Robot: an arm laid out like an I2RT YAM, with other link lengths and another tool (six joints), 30 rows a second.
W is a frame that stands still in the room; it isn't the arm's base.
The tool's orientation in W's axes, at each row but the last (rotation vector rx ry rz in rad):
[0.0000 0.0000 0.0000]
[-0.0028 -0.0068 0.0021]
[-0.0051 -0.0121 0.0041]
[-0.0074 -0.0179 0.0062]
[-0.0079 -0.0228 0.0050]
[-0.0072 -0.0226 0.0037]
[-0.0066 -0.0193 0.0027]
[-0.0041 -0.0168 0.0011]
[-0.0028 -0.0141 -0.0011]
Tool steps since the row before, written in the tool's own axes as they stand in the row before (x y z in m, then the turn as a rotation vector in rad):
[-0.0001 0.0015 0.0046 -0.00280 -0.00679 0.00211]
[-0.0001 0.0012 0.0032 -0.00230 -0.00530 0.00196]
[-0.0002 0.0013 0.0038 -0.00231 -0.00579 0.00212]
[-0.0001 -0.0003 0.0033 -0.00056 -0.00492 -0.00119]
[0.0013 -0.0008 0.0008 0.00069 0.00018 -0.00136]
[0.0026 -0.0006 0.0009 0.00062 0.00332 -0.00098]
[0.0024 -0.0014 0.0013 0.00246 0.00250 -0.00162]
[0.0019 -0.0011 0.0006 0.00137 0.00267 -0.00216]
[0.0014 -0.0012 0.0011 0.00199 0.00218 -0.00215]
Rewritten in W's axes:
[-0.0001 0.0015 0.0046 -0.00280 -0.00679 0.00211]
[-0.0001 0.0012 0.0032 -0.00230 -0.00530 0.00196]
[-0.0003 0.0013 0.0038 -0.00231 -0.00579 0.00212]
[-0.0002 -0.0003 0.0033 -0.00051 -0.00493 -0.00116]
[0.0013 -0.0008 0.0008 0.00072 0.00017 -0.00135]
[0.0026 -0.0006 0.0010 0.00063 0.00332 -0.00099]
[0.0024 -0.0014 0.0014 0.00248 0.00250 -0.00159]
[0.0019 -0.0011 0.0006 0.00140 0.00266 -0.00215]
[0.0014 -0.0012 0.0011 0.00202 0.00217 -0.00213]

